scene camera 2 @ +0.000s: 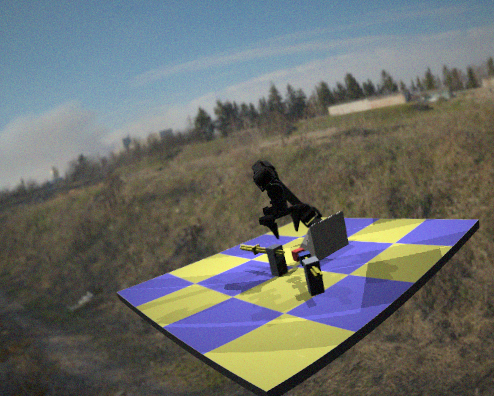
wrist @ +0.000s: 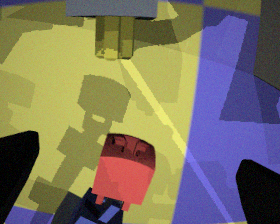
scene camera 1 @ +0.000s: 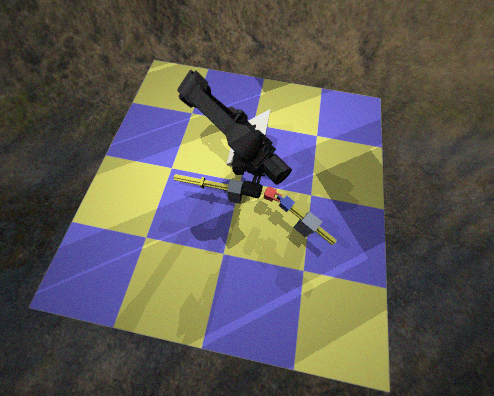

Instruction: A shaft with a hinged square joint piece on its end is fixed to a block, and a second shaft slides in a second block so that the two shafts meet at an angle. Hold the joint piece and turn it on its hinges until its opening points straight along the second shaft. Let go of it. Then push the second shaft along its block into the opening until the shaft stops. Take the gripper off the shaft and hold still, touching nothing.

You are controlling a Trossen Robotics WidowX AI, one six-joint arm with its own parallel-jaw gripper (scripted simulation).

Path:
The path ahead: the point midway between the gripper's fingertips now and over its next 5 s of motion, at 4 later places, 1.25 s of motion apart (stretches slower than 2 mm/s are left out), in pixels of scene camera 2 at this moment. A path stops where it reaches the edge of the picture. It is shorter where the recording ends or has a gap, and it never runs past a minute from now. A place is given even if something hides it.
My gripper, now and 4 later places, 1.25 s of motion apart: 287,235; 296,256; 299,263; 297,263; 291,240

